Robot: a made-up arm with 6 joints.
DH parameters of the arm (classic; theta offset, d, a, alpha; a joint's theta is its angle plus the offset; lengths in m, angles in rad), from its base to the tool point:
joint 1: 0 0.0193 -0.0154 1.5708
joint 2: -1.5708 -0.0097 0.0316 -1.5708
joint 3: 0 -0.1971 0.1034 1.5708
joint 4: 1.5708 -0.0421 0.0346 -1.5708
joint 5: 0 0.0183 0.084 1.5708
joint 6: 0 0.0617 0.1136 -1.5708
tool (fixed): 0 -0.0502 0 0
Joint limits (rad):
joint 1: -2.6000..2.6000
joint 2: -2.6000..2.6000
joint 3: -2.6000..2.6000
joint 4: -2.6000..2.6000
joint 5: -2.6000..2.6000
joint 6: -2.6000..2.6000
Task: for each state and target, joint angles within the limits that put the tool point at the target. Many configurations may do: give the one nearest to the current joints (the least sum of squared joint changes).
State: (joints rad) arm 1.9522 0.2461 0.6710 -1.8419 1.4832 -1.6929
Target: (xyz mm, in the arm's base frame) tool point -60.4 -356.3 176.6
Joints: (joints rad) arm 1.9504 -0.5360 1.0502 -2.0131 1.5651 -1.3340
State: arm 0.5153 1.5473 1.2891 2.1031 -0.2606 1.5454
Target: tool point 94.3 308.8 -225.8
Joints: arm 0.8678 2.1250 1.2865 2.5004 -0.4576 1.6723
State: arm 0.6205 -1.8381 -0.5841 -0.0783 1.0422 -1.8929
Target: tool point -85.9 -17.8 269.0
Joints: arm 0.3772 -2.3889 -0.0884 -0.1774 1.1426 -1.8222
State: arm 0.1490 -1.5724 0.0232 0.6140 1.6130 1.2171
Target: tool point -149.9 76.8 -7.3
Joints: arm 0.4981 -1.3358 -0.2743 -0.0188 0.8451 1.0536
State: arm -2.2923 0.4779 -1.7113 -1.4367 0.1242 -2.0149
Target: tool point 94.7 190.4 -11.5
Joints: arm -2.3369 0.2214 -2.0196 -1.8127 -0.2754 -2.6000
